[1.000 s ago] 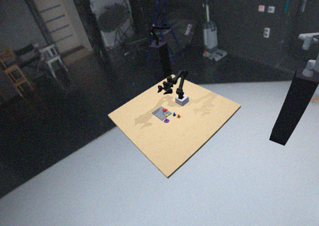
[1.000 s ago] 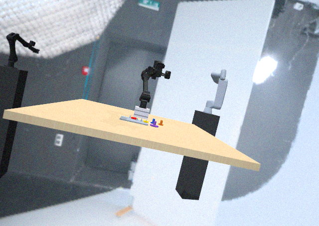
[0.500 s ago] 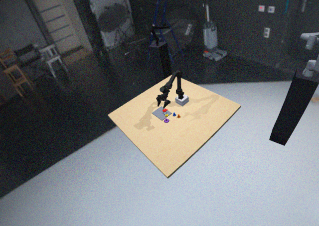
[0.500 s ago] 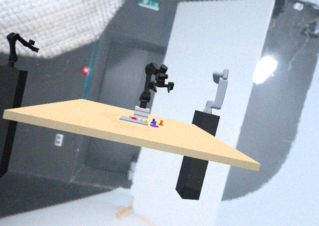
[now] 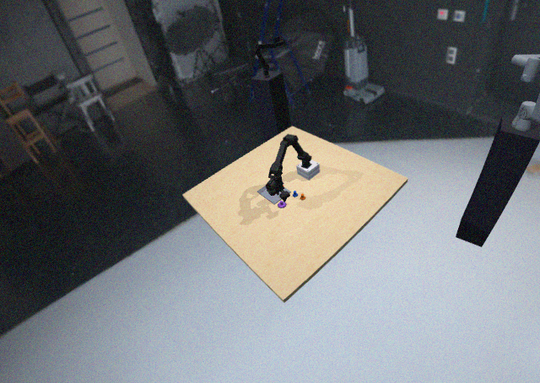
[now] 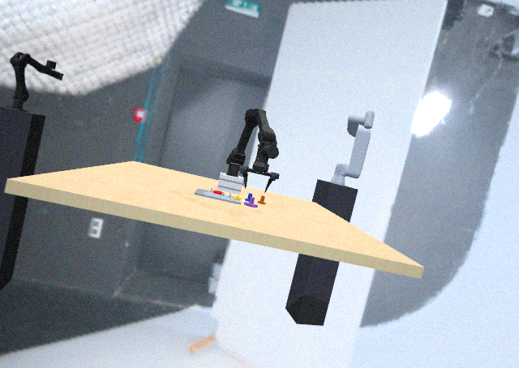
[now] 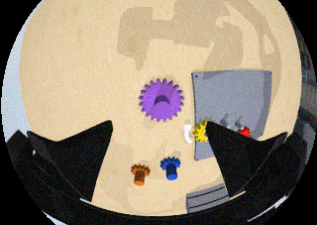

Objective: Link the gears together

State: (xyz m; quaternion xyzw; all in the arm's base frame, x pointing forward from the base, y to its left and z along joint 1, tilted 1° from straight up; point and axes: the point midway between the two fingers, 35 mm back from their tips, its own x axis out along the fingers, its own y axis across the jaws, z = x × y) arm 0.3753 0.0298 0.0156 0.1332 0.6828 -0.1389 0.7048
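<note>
Right now my gripper tip is 6 cm above the purple gear. Also, from my gripper tip: blue gear (13 cm behind, 2 cm to the left, 6 cm below); then yellow gear (7 cm behind, 5 cm to the right, 6 cm below); then white arrow (7 cm behind, 3 cm to the right, 6 cm below).
</note>
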